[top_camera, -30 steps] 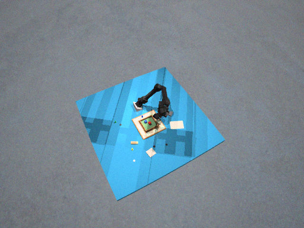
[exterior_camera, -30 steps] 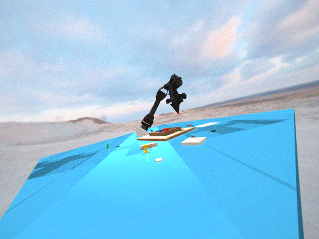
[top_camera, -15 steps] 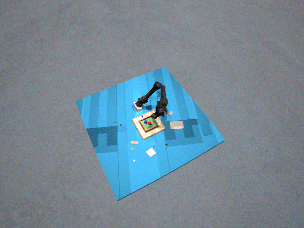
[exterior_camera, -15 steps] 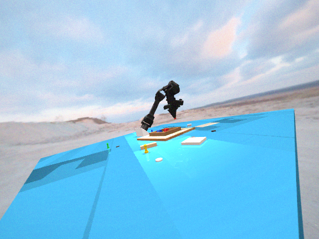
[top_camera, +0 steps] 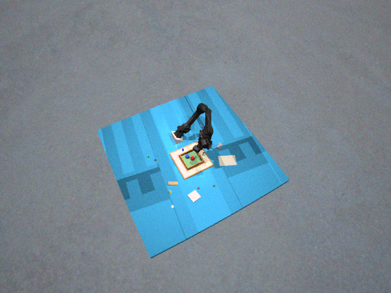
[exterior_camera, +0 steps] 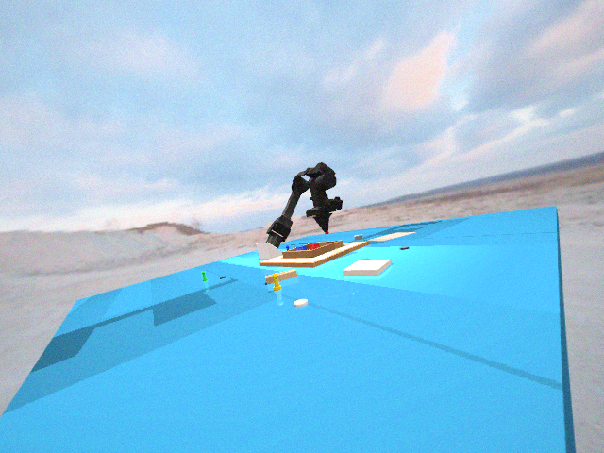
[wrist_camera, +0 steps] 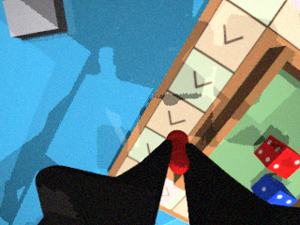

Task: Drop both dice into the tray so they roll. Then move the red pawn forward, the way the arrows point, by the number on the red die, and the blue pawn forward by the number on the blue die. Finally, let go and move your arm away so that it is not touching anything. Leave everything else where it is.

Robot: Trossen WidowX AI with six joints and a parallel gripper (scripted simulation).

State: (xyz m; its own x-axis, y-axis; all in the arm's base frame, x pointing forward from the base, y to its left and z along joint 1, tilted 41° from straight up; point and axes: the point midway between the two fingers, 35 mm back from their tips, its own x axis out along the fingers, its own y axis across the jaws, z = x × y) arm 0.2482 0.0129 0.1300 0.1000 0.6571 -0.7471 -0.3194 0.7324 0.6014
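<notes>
Right now my gripper tip is 130 mm to the left of the blue pawn, 100 mm past it and 40 mm above it. From my gripper tip the other things lie so: red pawn: 10 mm above; green tray: 110 mm to the right, 60 mm below, 10 mm ahead; grey block: 180 mm to the left, 60 mm below, 30 mm ahead.
</notes>
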